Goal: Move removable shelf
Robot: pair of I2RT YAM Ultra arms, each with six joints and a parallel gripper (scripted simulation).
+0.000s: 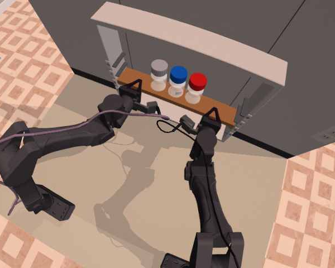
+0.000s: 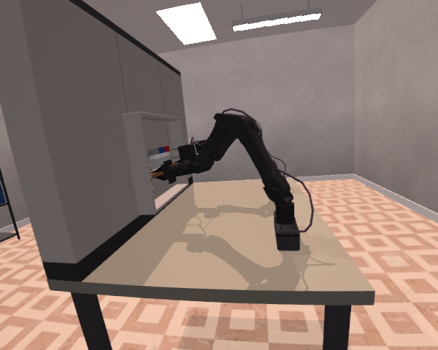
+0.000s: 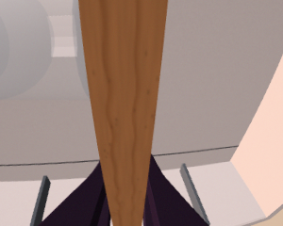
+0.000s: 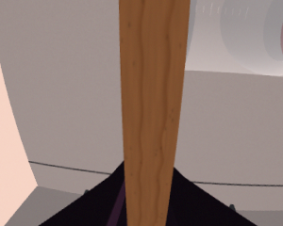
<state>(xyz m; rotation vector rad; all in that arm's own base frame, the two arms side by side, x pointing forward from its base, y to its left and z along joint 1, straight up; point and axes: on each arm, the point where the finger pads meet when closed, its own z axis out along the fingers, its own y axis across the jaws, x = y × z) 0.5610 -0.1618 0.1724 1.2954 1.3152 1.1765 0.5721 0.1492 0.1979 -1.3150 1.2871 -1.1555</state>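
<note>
My left hand is 2 cm short of the grey-capped bottle, 7 cm to the left of it and 6 cm below it. Round my left hand: blue-capped bottle (2 cm ahead, 14 cm to the right, 6 cm above); then shelf (1 cm ahead, 15 cm to the right); then white wall rack (1 cm ahead, 15 cm to the right, 6 cm above).
The red-capped bottle lies 10 mm ahead of my right hand, 90 mm to the left of it and 60 mm above it. From my right hand the other things lie so: blue-capped bottle 10 mm ahead, 160 mm to the left, 60 mm above; then shelf 150 mm to the left; then white wall rack 150 mm to the left, 60 mm above.
</note>
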